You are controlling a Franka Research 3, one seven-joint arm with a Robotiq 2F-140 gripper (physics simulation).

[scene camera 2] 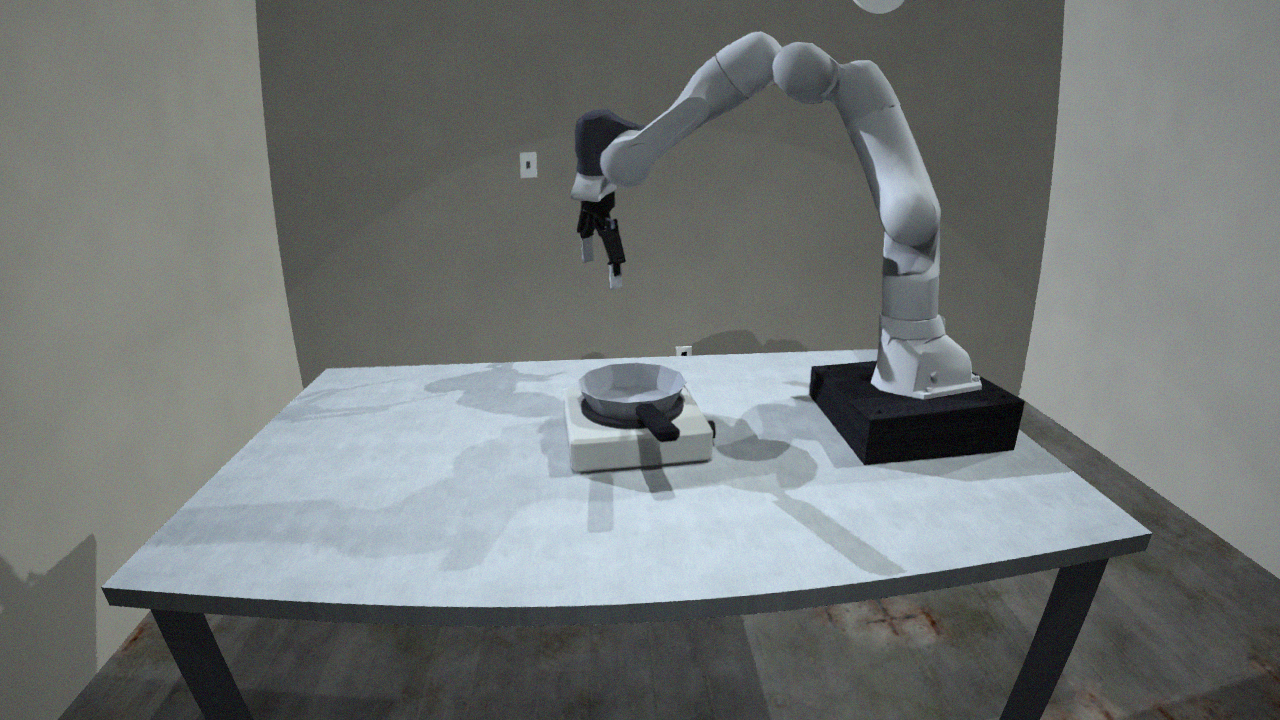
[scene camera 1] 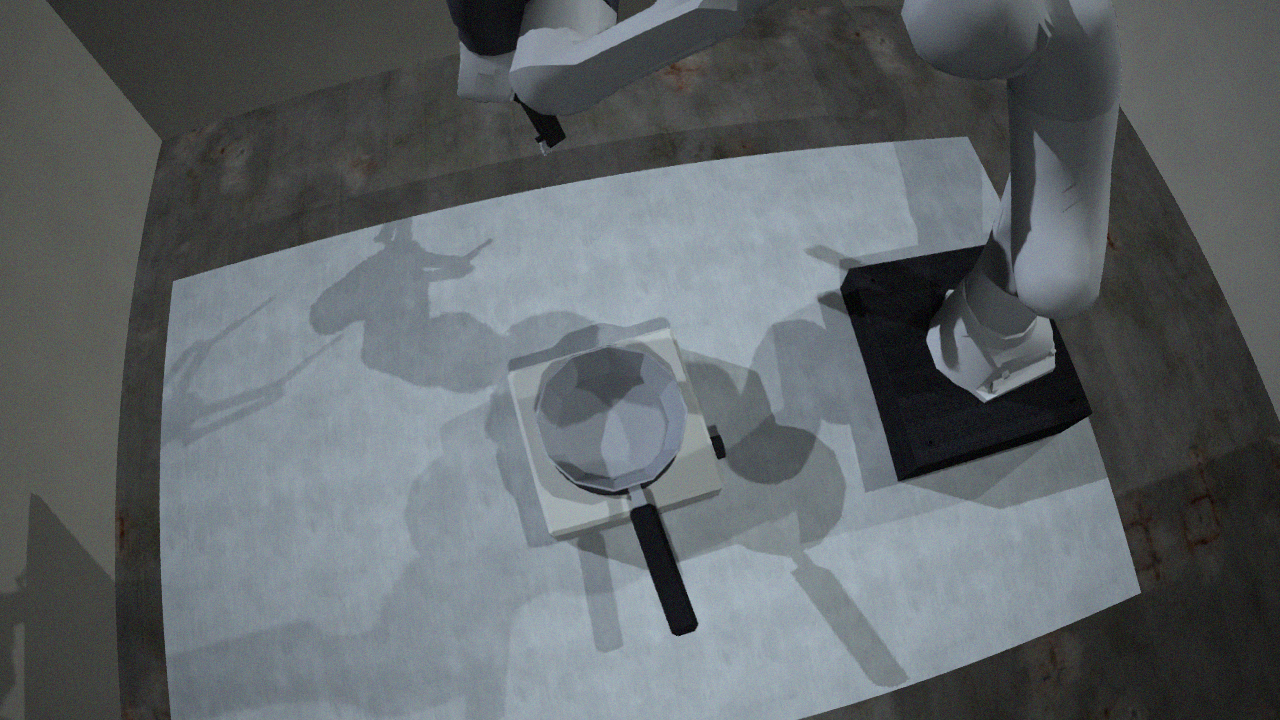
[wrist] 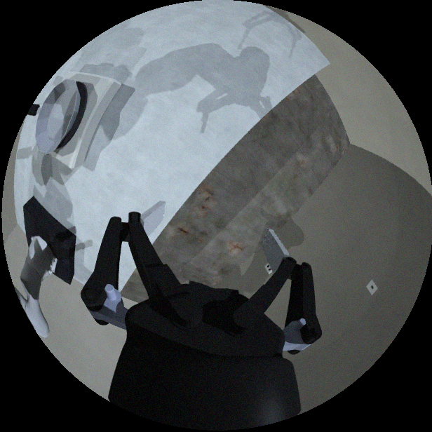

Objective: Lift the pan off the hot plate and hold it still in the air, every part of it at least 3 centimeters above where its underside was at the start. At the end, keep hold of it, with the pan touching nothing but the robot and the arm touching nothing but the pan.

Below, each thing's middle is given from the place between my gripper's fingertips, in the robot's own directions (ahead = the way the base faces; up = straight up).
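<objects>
Relative to the cream hot plate (scene camera 1: 570,510), my gripper is 180 mm above, 70 mm past and 430 mm to the right of it. The grey pan (scene camera 1: 611,418) is 100 mm below my hand, 530 mm to the left of it and 70 mm behind it.
</objects>
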